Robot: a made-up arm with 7 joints.
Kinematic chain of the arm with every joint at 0, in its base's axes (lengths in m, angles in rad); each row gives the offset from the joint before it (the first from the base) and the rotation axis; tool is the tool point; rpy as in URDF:
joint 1: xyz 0.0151 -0.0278 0.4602 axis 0 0.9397 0.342
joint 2: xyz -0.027 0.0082 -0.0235 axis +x
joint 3: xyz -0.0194 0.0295 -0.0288 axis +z
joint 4: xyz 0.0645 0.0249 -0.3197 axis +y
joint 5: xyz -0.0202 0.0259 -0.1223 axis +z
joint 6: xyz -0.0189 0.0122 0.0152 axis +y
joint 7: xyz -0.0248 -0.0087 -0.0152 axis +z
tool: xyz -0.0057 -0.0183 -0.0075 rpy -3.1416 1.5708 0
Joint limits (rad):
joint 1: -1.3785..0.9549
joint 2: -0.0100..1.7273
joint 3: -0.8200..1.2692
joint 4: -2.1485..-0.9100
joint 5: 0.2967..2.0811
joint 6: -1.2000..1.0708
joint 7: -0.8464..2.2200
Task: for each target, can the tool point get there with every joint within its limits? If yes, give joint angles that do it. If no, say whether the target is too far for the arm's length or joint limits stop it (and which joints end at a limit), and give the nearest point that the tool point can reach.
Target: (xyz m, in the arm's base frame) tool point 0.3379 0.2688 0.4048
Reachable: yes | joints -0.8170 0.8492 0.3512 -1.1296 1.5838 0.4878 -0.2188
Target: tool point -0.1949 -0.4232 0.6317
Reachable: no: joint limits stop it (at a limit: joint 1, joint 2, joint 3, joint 4, joint 7) | nearest point -0.1675 -0.1314 0.2215 | short by 0.504 m
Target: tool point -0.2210 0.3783 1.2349
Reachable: no: too far | nearest point -0.0402 0.3281 0.7365 | short by 0.533 m
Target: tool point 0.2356 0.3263 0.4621
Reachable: yes | joints -0.9098 0.9021 0.9964 -1.3168 1.8442 0.8541 0.0329
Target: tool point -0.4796 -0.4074 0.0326
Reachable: no: too far | nearest point -0.3130 -0.1481 0.1033 | short by 0.316 m
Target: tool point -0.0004 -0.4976 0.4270
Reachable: no: joint limits stop it (at a limit: joint 1, joint 2, joint 3, joint 4, joint 7) | nearest point 0.2791 -0.2343 0.4313 | short by 0.384 m
